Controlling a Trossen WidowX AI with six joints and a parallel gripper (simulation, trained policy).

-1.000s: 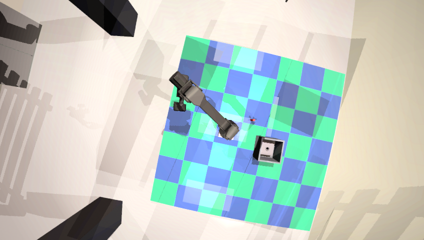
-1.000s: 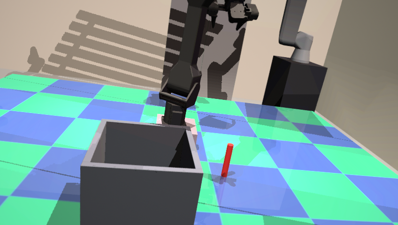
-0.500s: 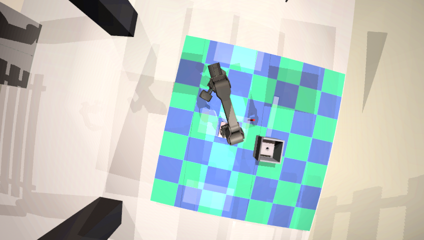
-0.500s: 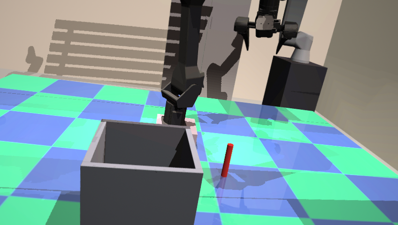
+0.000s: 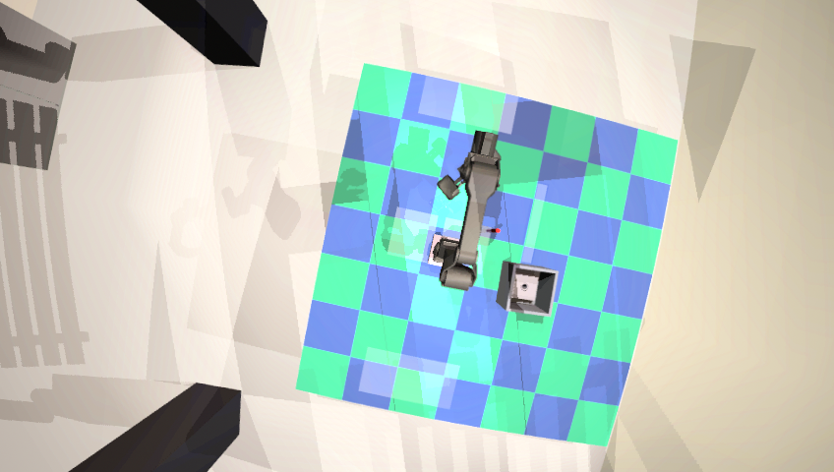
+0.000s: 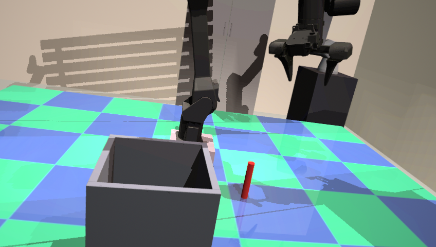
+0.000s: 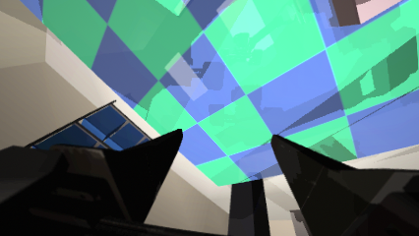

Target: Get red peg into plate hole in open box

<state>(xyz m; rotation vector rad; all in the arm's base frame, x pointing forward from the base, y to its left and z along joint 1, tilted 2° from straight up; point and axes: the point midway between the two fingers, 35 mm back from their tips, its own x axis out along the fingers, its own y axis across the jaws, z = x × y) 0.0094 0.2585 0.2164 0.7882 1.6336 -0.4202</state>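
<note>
Right now my gripper tip is 17 cm short of the red peg, 17 cm to the left of it and 19 cm above it.
</note>
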